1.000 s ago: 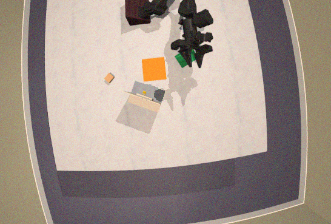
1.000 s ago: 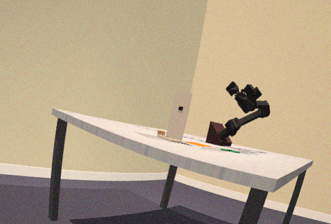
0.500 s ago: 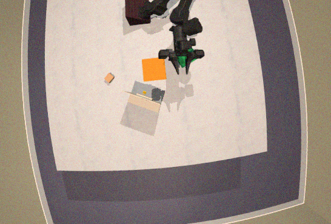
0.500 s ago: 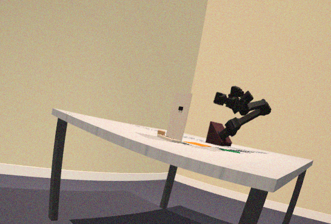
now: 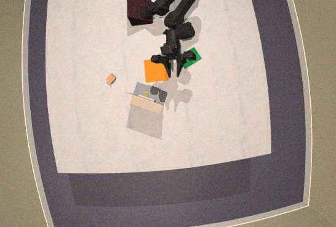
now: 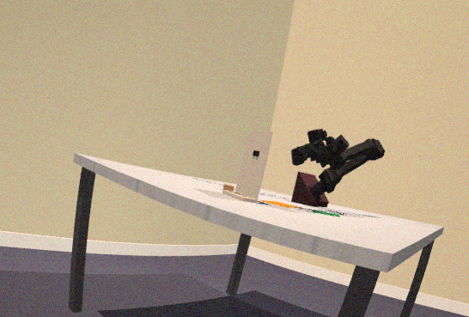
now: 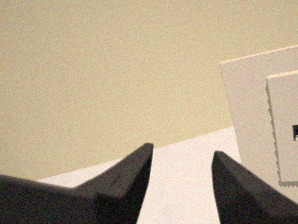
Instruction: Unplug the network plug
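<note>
My gripper tip is now 120 mm to the left of the network plug, 70 mm short of it and 60 mm above it. Also, from my gripper tip: panel 130 mm to the right, 110 mm below, 90 mm ahead; then orange marked square 220 mm below, 80 mm to the right, 70 mm behind.
</note>
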